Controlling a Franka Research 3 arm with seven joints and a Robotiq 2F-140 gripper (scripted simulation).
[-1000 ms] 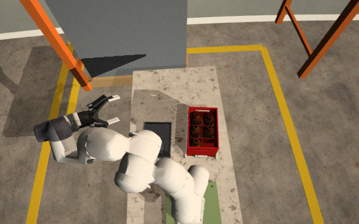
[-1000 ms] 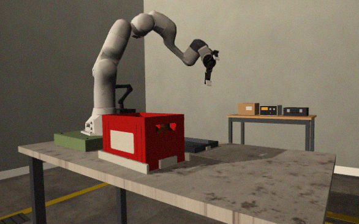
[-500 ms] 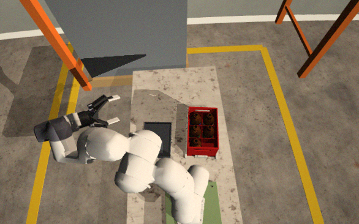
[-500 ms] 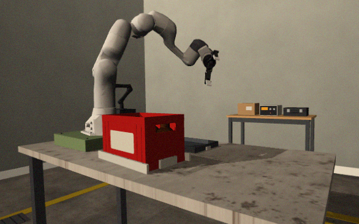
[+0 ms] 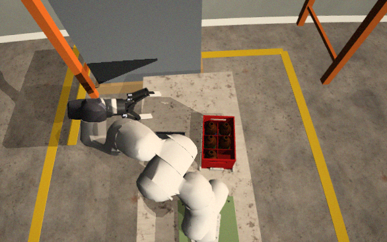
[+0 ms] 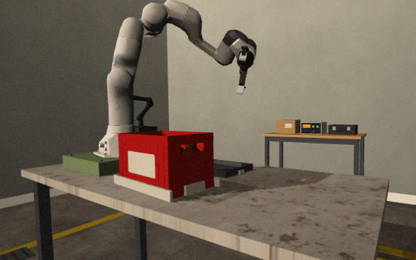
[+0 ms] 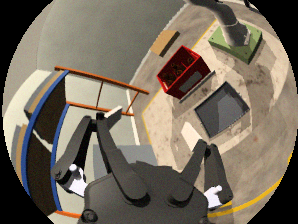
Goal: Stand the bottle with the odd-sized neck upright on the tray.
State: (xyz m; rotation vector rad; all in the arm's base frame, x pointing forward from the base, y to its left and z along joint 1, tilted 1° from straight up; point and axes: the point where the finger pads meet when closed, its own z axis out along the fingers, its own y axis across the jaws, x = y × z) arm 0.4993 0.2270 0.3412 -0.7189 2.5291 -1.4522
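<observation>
Right now my hand is 380 mm to the left of the brown bottle, 300 mm above it and 100 mm past it. From my hand the other things lie so: dark tray 380 mm below, 110 mm behind, 40 mm to the right; red crate 340 mm to the right, 300 mm below, 100 mm behind.
</observation>
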